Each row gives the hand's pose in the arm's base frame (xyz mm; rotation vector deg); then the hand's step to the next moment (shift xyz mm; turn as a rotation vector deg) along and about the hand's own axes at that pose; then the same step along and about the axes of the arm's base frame.
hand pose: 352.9 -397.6 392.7 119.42 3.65 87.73
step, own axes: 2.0 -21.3 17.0 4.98 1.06 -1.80
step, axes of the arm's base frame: 21.8 12.0 -11.3 -0.16 1.55 5.17
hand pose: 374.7 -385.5 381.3 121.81 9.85 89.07
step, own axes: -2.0 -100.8 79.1 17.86 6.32 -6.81
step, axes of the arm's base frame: 90.9 61.8 -65.9 -1.36 3.48 19.78
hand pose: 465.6 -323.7 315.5 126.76 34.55 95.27
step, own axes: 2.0 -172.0 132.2 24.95 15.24 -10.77
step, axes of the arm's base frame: 102.3 150.5 -118.2 -2.16 -0.68 31.07
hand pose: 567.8 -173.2 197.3 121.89 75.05 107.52
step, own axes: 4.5 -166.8 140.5 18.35 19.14 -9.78
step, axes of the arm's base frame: 22.1 179.9 -121.4 1.33 -6.56 27.46
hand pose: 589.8 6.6 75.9 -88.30 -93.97 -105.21
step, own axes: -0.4 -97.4 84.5 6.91 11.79 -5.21
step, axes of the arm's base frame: -27.1 103.3 -72.3 3.08 -5.31 13.28
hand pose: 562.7 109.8 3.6 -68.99 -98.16 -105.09
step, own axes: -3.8 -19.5 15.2 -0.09 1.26 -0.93
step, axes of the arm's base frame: -7.3 17.1 -16.7 0.68 -1.15 0.82
